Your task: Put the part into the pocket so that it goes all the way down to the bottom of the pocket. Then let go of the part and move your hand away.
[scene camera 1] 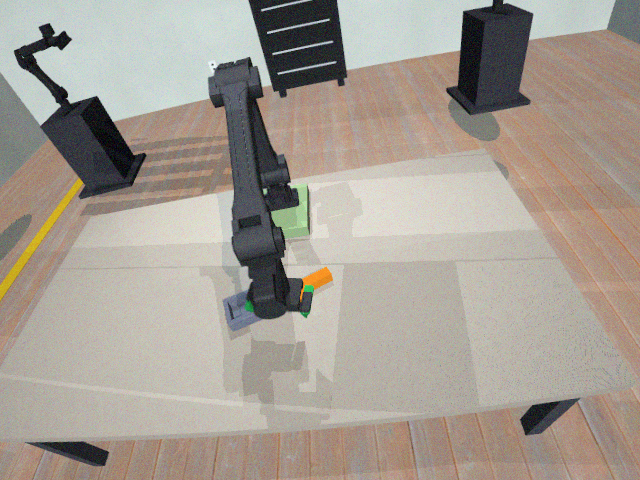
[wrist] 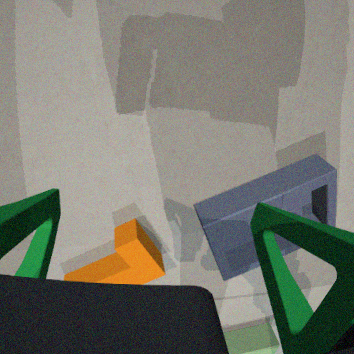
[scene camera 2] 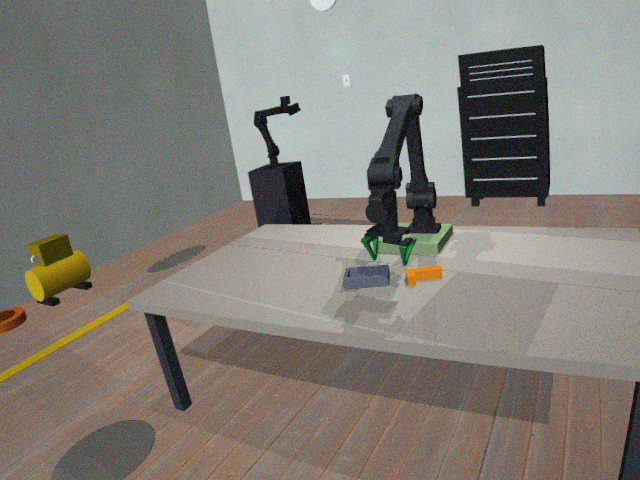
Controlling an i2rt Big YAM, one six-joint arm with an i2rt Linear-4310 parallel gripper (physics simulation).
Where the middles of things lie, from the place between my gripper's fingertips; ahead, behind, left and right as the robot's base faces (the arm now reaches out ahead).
The orange L-shaped block [wrist: 137, 260] is 14 cm behind my hand, 10 cm below it and 6 cm to the left of it. Round my hand: blue-grey pocket block [scene camera 2: 367, 276]: 12 cm to the right, 11 cm behind, 10 cm below.
